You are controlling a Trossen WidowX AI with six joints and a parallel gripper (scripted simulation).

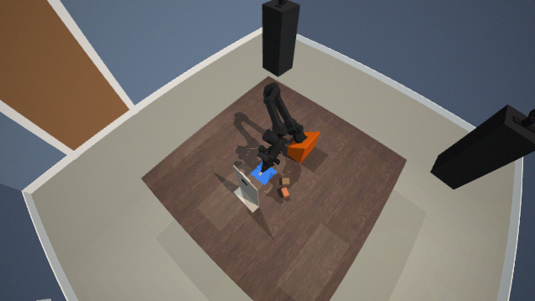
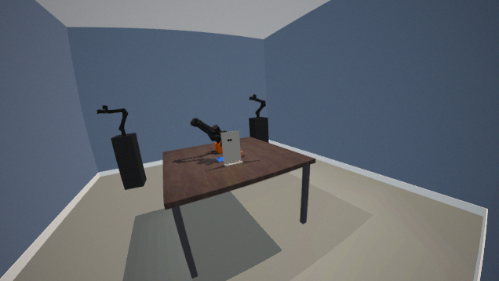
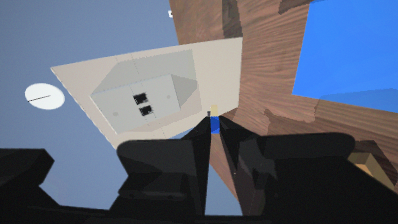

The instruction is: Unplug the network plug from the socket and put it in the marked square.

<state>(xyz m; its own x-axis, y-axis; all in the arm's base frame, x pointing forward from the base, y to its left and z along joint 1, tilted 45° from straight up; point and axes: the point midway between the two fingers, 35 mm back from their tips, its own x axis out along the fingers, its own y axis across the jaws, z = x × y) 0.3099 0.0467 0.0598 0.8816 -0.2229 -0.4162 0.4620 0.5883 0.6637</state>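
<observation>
Right now the blue marked square is 6 cm behind my gripper tip, 4 cm to the right of it and 16 cm below it. Round my gripper tip: blue plug: 1 cm ahead; tan cube: 10 cm behind, 10 cm to the left, 15 cm below; upright grey panel: 12 cm ahead, 2 cm below.
</observation>
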